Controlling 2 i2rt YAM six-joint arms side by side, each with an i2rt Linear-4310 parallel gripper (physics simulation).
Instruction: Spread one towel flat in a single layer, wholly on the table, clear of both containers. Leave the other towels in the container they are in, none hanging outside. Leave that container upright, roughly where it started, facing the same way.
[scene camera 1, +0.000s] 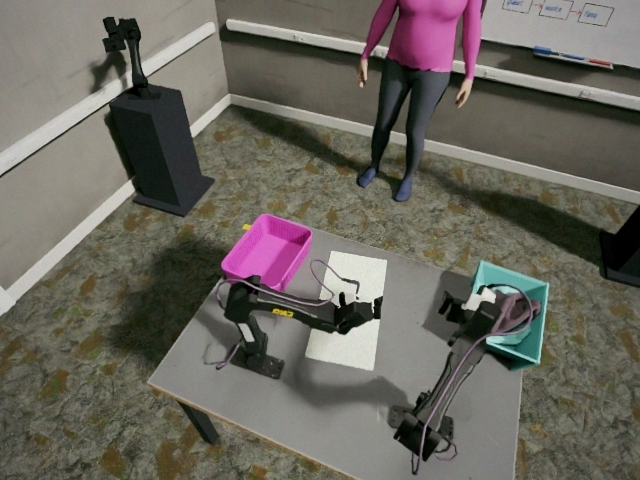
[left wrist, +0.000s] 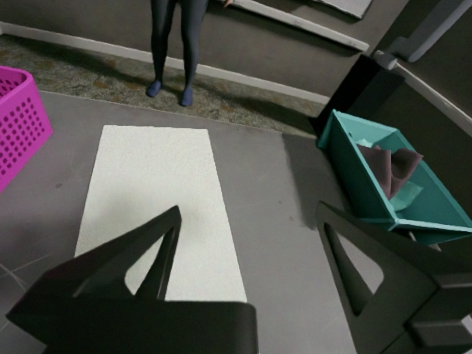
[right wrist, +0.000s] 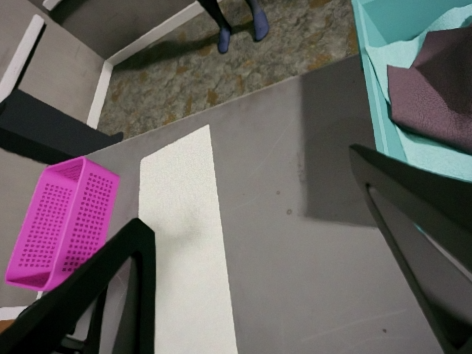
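Note:
A white towel (scene camera 1: 363, 268) (left wrist: 155, 165) (right wrist: 185, 200) lies flat on the table between the two containers, its outline close to a rectangle. In scene camera 1 the left arm covers its middle. My left gripper (scene camera 1: 377, 310) (left wrist: 247, 210) is open and empty above the towel's right edge. My right gripper (scene camera 1: 448, 321) (right wrist: 237, 194) is open and empty, left of the teal container (scene camera 1: 542, 322) (left wrist: 345, 172) (right wrist: 377, 115). That container stands upright and holds a purple towel (scene camera 1: 514, 308) (left wrist: 377, 167) (right wrist: 442, 95) and a light teal towel (scene camera 1: 509, 338) (left wrist: 406, 196) (right wrist: 440, 160).
A pink perforated basket (scene camera 1: 298, 260) (left wrist: 22, 125) (right wrist: 92, 210) stands at the table's back left, apart from the towel. The grey table's (scene camera 1: 330, 392) back edge runs behind the towel. A person (scene camera 1: 423, 36) stands beyond it.

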